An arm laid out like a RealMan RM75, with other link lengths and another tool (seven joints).
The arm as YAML. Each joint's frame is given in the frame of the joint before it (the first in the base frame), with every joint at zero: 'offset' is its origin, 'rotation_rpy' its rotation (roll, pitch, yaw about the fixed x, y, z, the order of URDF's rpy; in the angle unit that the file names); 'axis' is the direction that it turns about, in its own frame. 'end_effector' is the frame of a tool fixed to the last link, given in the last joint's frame.
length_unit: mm
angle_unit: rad
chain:
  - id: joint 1
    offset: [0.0, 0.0, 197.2]
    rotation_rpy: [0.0, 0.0, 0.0]
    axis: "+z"
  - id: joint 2
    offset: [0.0, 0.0, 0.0]
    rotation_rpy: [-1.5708, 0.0, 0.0]
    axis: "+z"
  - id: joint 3
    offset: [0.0, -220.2, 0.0]
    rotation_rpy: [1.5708, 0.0, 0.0]
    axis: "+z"
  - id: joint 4
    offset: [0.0, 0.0, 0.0]
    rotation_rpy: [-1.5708, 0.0, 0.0]
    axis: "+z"
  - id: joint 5
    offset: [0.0, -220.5, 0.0]
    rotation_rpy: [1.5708, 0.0, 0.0]
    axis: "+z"
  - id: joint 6
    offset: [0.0, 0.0, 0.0]
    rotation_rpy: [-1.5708, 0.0, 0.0]
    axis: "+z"
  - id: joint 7
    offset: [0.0, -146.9, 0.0]
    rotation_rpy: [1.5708, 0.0, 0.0]
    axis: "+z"
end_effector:
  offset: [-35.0, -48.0, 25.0]
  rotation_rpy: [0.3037, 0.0, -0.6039]
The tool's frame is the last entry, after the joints.
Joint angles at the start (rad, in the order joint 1, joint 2, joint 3, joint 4, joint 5, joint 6, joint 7): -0.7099 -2.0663 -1.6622 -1.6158 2.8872 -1.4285 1.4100
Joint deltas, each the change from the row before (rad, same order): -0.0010 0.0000 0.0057 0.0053 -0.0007 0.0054 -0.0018; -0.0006 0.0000 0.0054 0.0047 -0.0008 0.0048 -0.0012; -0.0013 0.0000 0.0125 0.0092 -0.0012 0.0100 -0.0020; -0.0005 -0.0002 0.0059 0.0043 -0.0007 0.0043 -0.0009; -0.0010 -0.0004 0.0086 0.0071 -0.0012 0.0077 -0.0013; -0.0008 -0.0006 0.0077 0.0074 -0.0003 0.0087 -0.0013; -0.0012 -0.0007 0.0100 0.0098 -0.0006 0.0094 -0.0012; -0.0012 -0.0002 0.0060 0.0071 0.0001 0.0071 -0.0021; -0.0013 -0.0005 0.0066 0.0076 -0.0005 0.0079 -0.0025; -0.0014 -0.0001 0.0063 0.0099 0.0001 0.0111 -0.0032; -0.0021 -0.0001 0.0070 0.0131 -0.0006 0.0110 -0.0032
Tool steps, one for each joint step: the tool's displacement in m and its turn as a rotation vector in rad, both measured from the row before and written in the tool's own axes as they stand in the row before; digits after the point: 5 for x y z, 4 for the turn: 0.00112 0.00138 0.00104 -0.0015 0.0018 0.0024; 0.00097 0.00137 0.00095 -0.0017 0.0016 0.0027; 0.00236 0.00297 0.00185 -0.0031 0.0040 0.0074; 0.00108 0.00155 0.00088 -0.0020 0.0017 0.0034; 0.00172 0.00223 0.00142 -0.0026 0.0033 0.0047; 0.00146 0.00194 0.00149 -0.0014 0.0029 0.0038; 0.00170 0.00279 0.00196 -0.0033 0.0026 0.0058; 0.00095 0.00150 0.00136 -0.0010 0.0012 0.0023; 0.00120 0.00177 0.00146 -0.0015 0.0020 0.0020; 0.00086 0.00149 0.00189 0.0001 0.0015 0.0008; 0.00064 0.00220 0.00246 -0.0024 0.0001 0.0014
